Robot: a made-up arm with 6 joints. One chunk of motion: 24 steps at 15 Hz.
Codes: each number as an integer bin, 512 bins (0 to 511) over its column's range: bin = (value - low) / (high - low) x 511, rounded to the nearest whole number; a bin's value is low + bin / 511 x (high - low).
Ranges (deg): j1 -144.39..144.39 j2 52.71..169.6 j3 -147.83..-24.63 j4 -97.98..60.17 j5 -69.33..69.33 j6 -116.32..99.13
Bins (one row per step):
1: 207 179 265 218 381 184
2: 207 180 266 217 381 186
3: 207 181 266 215 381 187
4: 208 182 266 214 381 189
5: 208 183 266 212 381 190
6: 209 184 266 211 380 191
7: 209 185 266 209 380 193
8: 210 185 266 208 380 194
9: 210 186 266 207 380 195
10: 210 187 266 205 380 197
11: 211 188 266 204 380 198
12: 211 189 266 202 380 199
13: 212 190 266 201 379 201
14: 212 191 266 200 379 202
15: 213 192 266 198 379 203
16: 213 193 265 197 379 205
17: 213 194 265 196 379 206
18: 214 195 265 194 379 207
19: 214 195 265 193 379 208
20: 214 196 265 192 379 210
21: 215 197 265 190 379 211
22: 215 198 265 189 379 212
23: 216 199 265 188 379 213
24: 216 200 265 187 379 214
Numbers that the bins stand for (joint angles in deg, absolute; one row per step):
1: -27.41 93.66 -83.94 -30.51 34.05 -38.74
2: -27.41 93.88 -83.70 -30.82 34.05 -37.90
3: -27.41 94.11 -83.70 -31.44 34.05 -37.48
4: -26.84 94.34 -83.70 -31.75 34.05 -36.63
5: -26.84 94.57 -83.70 -32.37 34.05 -36.21
6: -26.28 94.80 -83.70 -32.68 33.78 -35.79
7: -26.28 95.03 -83.70 -33.30 33.78 -34.95
8: -25.71 95.03 -83.70 -33.61 33.78 -34.52
9: -25.71 95.26 -83.70 -33.92 33.78 -34.10
10: -25.71 95.49 -83.70 -34.53 33.78 -33.26
11: -25.15 95.71 -83.70 -34.84 33.78 -32.84
12: -25.15 95.94 -83.70 -35.46 33.78 -32.42
13: -24.58 96.17 -83.70 -35.77 33.51 -31.57
14: -24.58 96.40 -83.70 -36.08 33.51 -31.15
15: -24.02 96.63 -83.70 -36.70 33.51 -30.73
16: -24.02 96.86 -83.94 -37.01 33.51 -29.89
17: -24.02 97.09 -83.94 -37.32 33.51 -29.47
18: -23.45 97.32 -83.94 -37.94 33.51 -29.04
19: -23.45 97.32 -83.94 -38.25 33.51 -28.62
20: -23.45 97.54 -83.94 -38.56 33.51 -27.78
21: -22.89 97.77 -83.94 -39.18 33.51 -27.36
22: -22.89 98.00 -83.94 -39.49 33.51 -26.94
23: -22.32 98.23 -83.94 -39.80 33.51 -26.51
24: -22.32 98.46 -83.94 -40.11 33.51 -26.09

